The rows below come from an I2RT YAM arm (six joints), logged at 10 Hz.
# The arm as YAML. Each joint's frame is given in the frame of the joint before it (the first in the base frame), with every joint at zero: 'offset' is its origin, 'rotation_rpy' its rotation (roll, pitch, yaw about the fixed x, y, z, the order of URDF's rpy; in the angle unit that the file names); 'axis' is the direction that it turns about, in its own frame. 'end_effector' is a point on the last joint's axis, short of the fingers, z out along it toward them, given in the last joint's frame.
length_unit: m
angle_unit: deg
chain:
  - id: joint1
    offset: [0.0, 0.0, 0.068]
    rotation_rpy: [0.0, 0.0, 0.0]
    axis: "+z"
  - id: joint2
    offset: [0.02, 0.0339, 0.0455]
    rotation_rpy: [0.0, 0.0, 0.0]
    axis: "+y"
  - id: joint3
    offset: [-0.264, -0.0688, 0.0]
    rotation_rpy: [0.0, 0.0, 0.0]
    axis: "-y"
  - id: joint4
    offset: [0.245, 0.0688, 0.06]
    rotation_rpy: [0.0, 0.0, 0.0]
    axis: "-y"
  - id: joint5
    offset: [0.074, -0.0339, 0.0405]
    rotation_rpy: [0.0, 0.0, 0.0]
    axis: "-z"
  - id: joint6
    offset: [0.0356, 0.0, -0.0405]
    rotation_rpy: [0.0, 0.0, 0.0]
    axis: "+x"
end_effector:
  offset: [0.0, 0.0, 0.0]
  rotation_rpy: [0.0, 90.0, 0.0]
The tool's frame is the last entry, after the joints.
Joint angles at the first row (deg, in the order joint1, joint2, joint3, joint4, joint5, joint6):
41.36 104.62 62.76 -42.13 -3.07 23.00
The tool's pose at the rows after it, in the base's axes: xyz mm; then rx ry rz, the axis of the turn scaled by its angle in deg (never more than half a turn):
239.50, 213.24, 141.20, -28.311, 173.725, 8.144
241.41, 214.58, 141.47, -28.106, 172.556, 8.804
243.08, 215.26, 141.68, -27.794, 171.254, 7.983
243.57, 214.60, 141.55, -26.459, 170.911, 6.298
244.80, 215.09, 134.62, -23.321, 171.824, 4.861
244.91, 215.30, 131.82, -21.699, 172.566, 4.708
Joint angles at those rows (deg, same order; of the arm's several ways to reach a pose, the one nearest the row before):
41.41 104.62 62.76 -42.11 -2.46 23.03
41.39 104.62 62.76 -40.88 -2.24 23.03
41.41 104.62 62.76 -39.99 -1.08 23.05
41.41 104.64 62.76 -40.03 0.23 23.79
41.41 105.93 62.72 -39.57 0.95 25.89
41.41 106.45 62.72 -39.55 0.82 27.03

